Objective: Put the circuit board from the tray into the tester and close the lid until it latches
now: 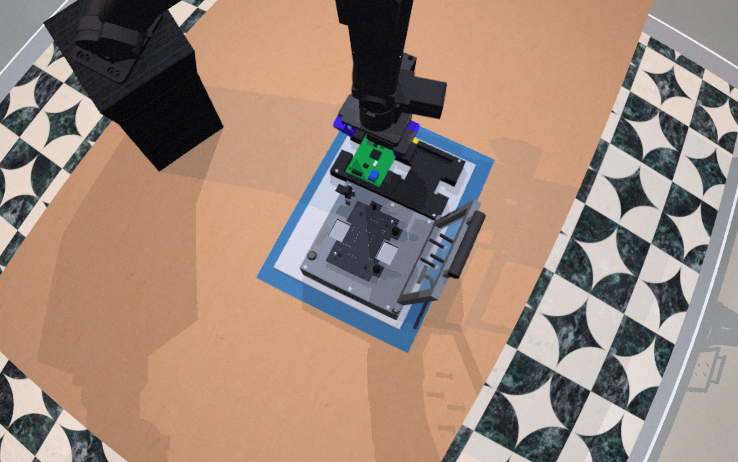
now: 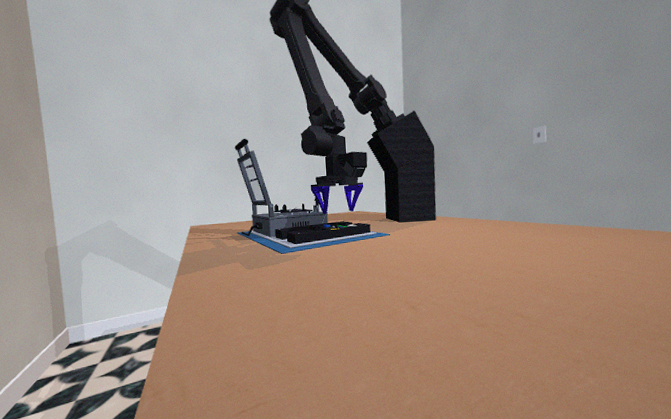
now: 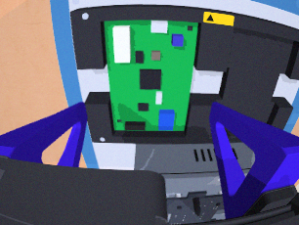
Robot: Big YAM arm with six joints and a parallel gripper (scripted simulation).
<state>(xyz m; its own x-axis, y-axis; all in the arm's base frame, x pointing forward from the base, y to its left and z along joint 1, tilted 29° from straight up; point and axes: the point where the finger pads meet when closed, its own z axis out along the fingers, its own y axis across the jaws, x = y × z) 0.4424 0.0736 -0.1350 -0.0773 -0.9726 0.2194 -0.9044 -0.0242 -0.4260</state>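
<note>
Now: hand 50 mm above the green circuit board. From my hand the other things lie so: black plate: 170 mm to the right, 50 mm ahead; tester: 140 mm to the right, 80 mm ahead, 40 mm above; dark latch hook: 110 mm to the right, 20 mm above, 10 mm behind.
</note>
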